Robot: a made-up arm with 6 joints.
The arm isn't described. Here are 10 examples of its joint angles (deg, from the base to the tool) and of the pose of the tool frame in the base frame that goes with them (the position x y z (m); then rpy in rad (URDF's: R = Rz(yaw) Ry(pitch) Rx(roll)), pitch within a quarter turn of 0, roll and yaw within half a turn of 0).
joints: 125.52 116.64 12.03 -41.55 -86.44 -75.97
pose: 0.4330 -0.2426 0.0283 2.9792 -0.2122 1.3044
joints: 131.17 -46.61 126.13 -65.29 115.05 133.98
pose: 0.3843 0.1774 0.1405 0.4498 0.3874 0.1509
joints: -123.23 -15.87 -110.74 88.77 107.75 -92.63
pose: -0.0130 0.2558 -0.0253 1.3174 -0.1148 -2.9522
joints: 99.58 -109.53 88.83 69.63 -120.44 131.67
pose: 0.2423 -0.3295 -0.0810 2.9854 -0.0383 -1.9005
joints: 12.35 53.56 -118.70 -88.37 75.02 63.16
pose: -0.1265 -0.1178 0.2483 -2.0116 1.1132 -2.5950
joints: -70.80 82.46 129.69 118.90 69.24 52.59
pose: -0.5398 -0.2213 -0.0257 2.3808 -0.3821 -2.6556
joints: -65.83 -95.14 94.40 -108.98 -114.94 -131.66
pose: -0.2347 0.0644 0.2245 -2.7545 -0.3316 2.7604
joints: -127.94 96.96 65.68 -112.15 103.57 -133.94
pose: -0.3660 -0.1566 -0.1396 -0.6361 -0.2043 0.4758
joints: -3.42 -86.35 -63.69 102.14 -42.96 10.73
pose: 0.1994 -0.0954 0.6166 -1.6069 0.1683 -1.3236
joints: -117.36 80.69 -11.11 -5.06 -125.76 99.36
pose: -0.2076 0.0490 -0.4754 2.1934 0.9391 -1.2334
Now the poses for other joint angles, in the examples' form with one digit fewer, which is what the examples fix.
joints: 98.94 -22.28 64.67 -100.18 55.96 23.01
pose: 0.476 -0.089 0.064 1.334 0.003 -0.042
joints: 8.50 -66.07 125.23 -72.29 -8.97 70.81
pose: -0.030 -0.074 0.401 1.612 -0.746 -1.438
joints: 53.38 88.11 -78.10 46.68 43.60 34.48
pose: -0.046 0.201 0.475 0.717 0.530 3.032
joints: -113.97 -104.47 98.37 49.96 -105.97 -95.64
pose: -0.268 -0.113 0.357 0.314 0.440 2.805
